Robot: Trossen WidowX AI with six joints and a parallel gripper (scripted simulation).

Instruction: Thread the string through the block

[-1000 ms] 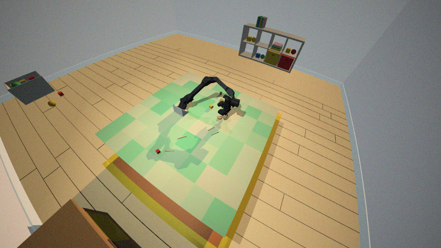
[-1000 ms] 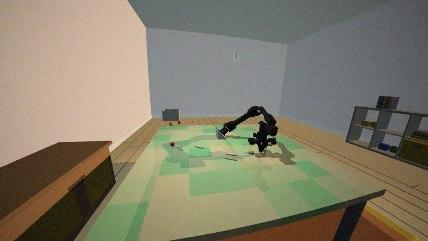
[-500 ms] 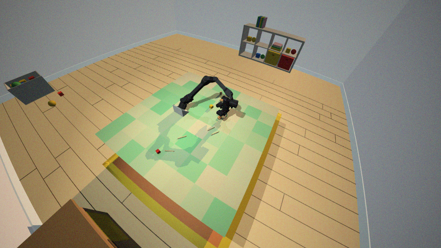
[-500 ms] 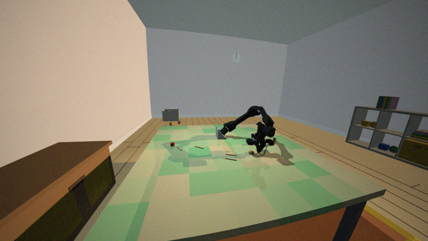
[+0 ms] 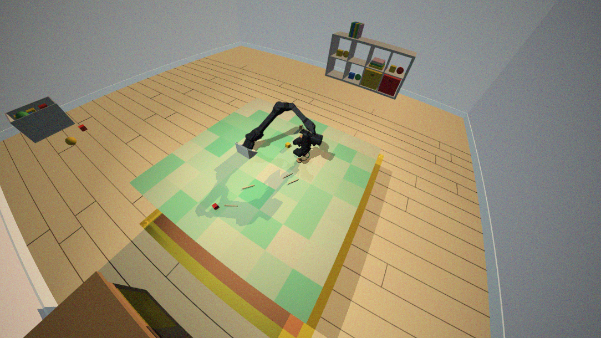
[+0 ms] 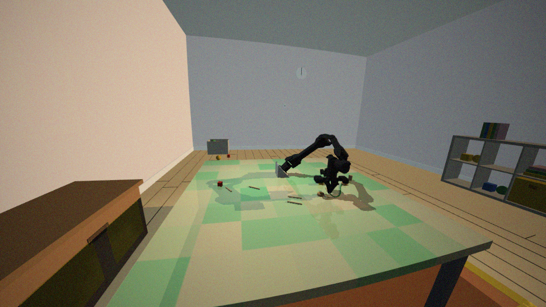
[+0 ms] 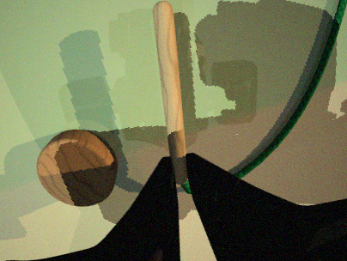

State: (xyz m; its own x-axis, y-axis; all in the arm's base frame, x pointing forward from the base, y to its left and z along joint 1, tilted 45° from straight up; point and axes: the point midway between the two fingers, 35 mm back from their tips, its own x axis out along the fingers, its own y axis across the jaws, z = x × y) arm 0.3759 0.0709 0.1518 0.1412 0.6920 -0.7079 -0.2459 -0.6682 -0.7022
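Right now my gripper tip is 10 mm past the wooden disc, 50 mm to the left of it and 10 mm above it. From my gripper tip the other things lie so: thin wooden stick 10 mm behind; round wooden button 110 mm behind, 200 mm to the left, 10 mm below; yellow wooden block 150 mm behind, 40 mm to the left.
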